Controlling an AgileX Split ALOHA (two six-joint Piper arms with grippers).
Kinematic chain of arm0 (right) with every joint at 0, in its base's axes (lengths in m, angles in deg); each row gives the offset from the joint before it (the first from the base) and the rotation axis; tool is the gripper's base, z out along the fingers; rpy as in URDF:
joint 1: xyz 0 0 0.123 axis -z
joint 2: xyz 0 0 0 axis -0.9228 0.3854 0
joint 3: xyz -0.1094 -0.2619 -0.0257 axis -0.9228 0.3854 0
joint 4: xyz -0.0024 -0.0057 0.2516 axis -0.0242 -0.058 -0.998
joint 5: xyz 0 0 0 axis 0.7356 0.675 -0.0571
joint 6: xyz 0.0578 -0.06 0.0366 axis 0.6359 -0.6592 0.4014
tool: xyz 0 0 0 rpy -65.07 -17.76 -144.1
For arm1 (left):
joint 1: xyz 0 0 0.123 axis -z
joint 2: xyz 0 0 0 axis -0.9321 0.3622 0
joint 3: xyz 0.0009 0.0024 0.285 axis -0.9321 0.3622 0
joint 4: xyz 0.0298 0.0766 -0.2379 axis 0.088 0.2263 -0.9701
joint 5: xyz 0 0 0 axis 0.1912 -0.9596 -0.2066
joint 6: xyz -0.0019 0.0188 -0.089 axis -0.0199 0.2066 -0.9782
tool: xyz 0 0 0 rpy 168.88 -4.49 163.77
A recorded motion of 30 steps. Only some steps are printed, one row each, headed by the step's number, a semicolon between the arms.
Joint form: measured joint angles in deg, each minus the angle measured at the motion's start. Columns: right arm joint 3, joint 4, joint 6, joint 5, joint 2, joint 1; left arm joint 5, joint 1, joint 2, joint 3, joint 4, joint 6.
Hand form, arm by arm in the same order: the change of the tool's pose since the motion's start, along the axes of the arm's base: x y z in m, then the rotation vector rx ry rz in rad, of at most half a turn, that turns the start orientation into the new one. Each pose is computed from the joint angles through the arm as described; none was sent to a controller.
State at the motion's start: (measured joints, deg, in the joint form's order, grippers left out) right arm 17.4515 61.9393 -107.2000 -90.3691 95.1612 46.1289; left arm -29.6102 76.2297 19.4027 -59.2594 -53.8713 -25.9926
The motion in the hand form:
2: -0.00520 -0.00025 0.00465 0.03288 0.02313 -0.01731; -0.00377 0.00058 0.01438 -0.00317 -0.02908 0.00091
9: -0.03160 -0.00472 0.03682 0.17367 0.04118 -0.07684; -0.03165 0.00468 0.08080 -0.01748 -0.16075 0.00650
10: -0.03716 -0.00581 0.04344 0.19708 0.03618 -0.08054; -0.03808 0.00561 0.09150 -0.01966 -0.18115 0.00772
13: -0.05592 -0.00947 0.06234 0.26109 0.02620 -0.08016; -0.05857 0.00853 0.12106 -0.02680 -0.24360 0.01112
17: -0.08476 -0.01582 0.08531 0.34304 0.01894 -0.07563; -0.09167 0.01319 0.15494 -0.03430 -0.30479 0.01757
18: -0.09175 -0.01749 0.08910 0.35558 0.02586 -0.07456; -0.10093 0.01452 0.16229 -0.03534 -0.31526 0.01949
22: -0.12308 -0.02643 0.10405 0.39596 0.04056 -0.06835; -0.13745 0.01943 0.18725 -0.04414 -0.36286 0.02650
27: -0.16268 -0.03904 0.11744 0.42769 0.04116 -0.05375; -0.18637 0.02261 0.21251 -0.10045 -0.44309 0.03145
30: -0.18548 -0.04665 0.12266 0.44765 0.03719 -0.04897; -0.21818 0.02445 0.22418 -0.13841 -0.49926 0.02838
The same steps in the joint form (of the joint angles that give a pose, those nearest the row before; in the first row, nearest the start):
2: 0.00 -2.28 0.18 -1.81 -1.26 0.00; -0.83 0.00 -2.50 0.00 0.00 0.00
9: 0.00 -8.45 2.89 -7.47 -9.00 0.05; -5.52 0.00 -14.77 0.00 0.00 0.00
10: 0.00 -9.39 3.13 -8.30 -10.62 0.05; -6.49 0.00 -16.91 0.00 0.00 0.00
13: 0.00 -12.24 3.41 -11.36 -15.60 0.05; -9.10 0.00 -23.11 0.00 0.00 0.00
17: 0.00 -15.29 4.70 -16.02 -22.55 0.05; -13.79 0.00 -31.32 0.00 -0.05 0.00
18: 0.00 -15.66 5.25 -17.54 -24.04 0.05; -15.23 0.00 -33.36 0.00 -0.05 0.00
22: 0.00 -16.26 7.79 -23.75 -30.69 0.05; -20.20 0.00 -41.09 0.00 -0.22 0.00
27: 0.00 -16.32 10.39 -30.87 -38.90 0.05; -25.01 0.00 -50.91 0.00 -2.74 0.00
30: 0.00 -16.33 12.09 -34.62 -43.59 0.05; -27.62 0.00 -57.03 0.00 -4.40 0.00

